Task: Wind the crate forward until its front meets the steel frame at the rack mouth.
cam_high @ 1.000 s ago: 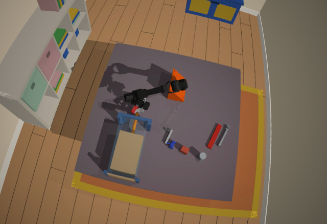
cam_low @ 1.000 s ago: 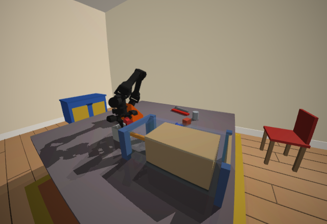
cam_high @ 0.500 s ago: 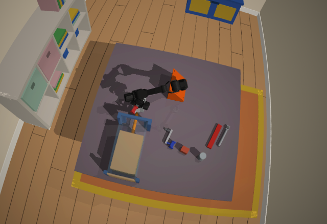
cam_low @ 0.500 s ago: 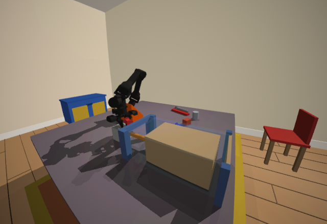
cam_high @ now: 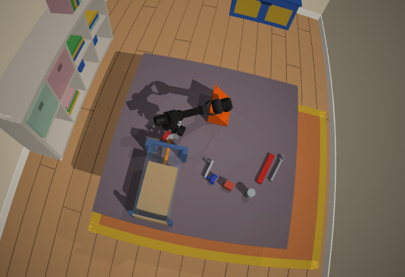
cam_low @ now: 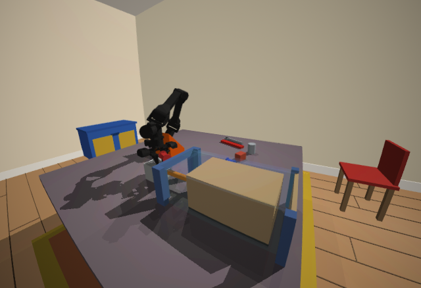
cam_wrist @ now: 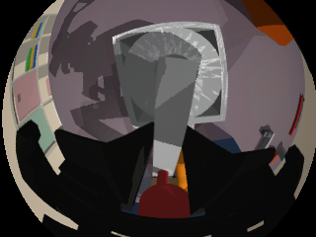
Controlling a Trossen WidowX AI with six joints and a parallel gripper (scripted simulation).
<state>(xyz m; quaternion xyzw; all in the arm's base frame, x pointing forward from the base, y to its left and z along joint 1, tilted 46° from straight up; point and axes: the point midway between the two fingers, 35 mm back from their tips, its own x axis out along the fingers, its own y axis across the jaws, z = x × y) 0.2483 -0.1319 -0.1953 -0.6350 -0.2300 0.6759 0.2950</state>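
Right now the winch handle is 20 mm ahead of my gripper tip and 20 mm above it. From my gripper tip the other things lie so: blue frame 110 mm ahead, 20 mm to the left, 20 mm above; grey winch 60 mm below, 60 mm behind, 10 mm to the right; red grip 50 mm ahead, 50 mm above.
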